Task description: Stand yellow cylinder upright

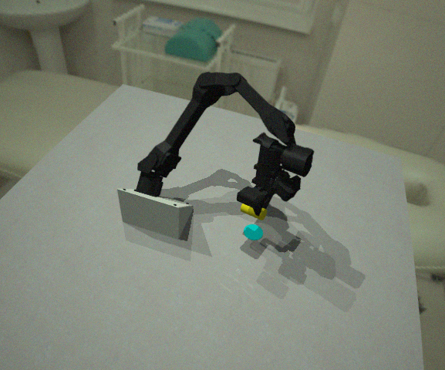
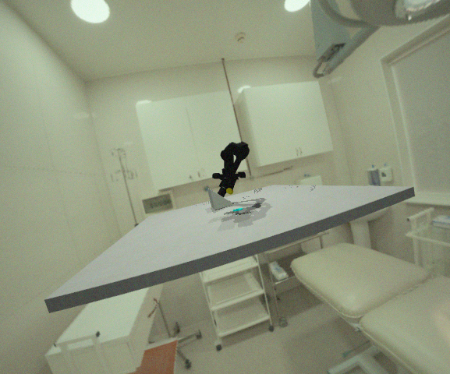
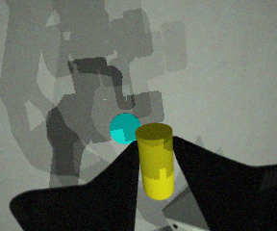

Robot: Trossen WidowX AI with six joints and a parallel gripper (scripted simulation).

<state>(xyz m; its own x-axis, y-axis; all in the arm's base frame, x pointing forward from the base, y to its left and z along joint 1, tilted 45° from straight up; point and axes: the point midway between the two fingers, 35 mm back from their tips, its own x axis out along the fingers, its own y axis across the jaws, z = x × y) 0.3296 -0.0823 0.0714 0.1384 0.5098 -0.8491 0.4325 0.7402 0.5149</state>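
Right now the cyan circle is 20 mm to the left of my gripper tip and 120 mm below it. The rest, counted from my gripper tip: yellow cylinder: 20 mm behind, 10 mm to the left, 10 mm below.
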